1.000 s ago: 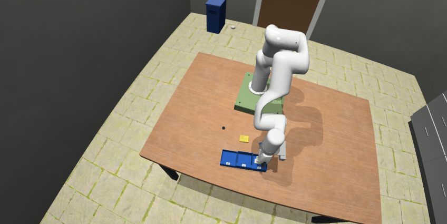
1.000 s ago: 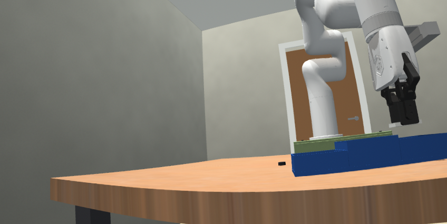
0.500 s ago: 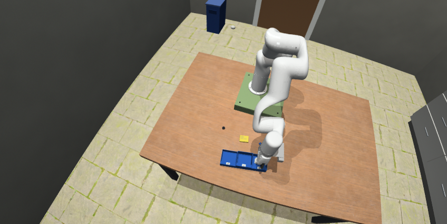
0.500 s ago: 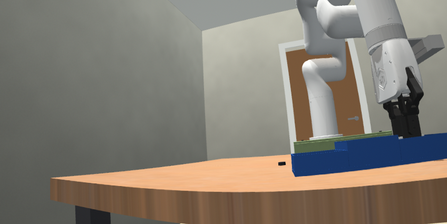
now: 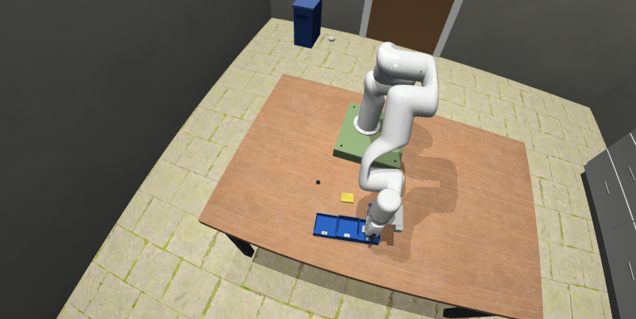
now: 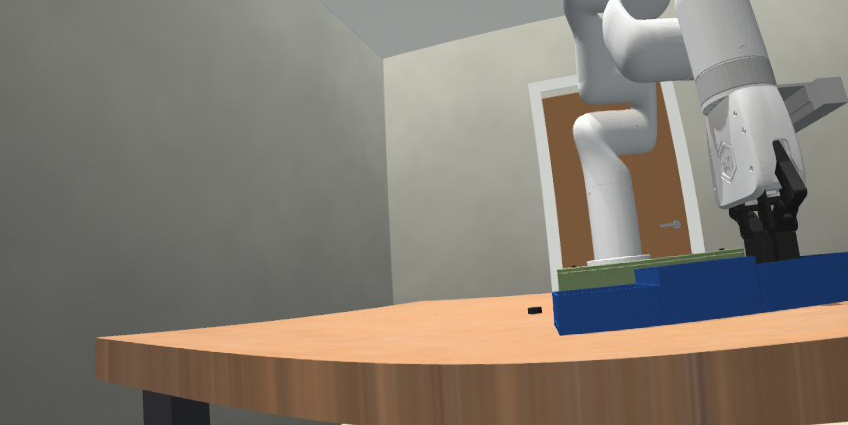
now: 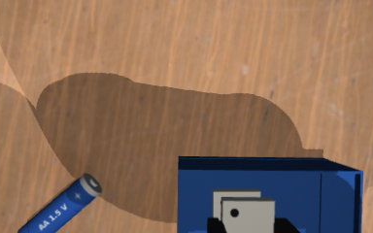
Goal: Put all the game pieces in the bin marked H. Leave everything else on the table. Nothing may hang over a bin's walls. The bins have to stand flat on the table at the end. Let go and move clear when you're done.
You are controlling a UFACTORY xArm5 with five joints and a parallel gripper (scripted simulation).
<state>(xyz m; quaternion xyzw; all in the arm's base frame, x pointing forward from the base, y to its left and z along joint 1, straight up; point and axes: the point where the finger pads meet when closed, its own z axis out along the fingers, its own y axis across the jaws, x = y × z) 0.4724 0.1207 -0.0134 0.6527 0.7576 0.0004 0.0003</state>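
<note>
Right now the pale piece is 2 cm below my hand. The rest, counted from my hand: yellow piece (12 cm to the right, 11 cm behind, 4 cm below); then three joined blue bins (8 cm to the right, 2 cm below, 2 cm ahead); then blue piece (10 cm behind, 4 cm below).
</note>
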